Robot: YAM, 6 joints.
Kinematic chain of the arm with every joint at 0, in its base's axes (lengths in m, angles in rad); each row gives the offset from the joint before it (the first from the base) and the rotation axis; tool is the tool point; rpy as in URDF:
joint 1: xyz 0 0 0.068 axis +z
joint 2: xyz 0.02 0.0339 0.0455 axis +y
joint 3: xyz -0.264 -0.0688 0 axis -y
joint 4: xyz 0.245 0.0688 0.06 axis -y
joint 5: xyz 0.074 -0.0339 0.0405 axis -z
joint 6: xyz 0.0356 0 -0.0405 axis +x
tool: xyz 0 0 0 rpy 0 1.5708 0
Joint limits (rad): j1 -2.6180..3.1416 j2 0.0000..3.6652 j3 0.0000..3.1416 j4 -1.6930..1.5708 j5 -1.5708..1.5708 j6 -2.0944..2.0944
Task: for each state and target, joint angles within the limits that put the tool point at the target. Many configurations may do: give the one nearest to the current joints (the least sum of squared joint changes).
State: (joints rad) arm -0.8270 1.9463 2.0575 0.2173 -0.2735 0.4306
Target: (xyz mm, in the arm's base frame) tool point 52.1 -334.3 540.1
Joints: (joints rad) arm -1.4404 1.5582 1.8225 0.1198 -0.2323 0.4306
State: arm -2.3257 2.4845 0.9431 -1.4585 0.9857 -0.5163
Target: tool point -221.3 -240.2 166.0
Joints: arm -2.2213 2.0549 1.3957 -1.4615 1.0372 -0.5163
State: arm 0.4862 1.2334 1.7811 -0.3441 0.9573 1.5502
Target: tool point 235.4 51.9 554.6
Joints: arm 0.3380 1.3336 1.8215 -0.3111 0.9562 1.5502
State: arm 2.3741 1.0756 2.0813 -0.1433 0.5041 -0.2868
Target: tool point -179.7 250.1 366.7
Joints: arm 2.2510 1.3664 1.3013 -0.4233 0.5174 -0.2868
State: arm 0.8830 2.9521 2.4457 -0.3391 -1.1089 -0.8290
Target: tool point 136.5 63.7 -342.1
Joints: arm 0.2596 3.6652 1.7089 -0.3261 -0.8410 -0.8290
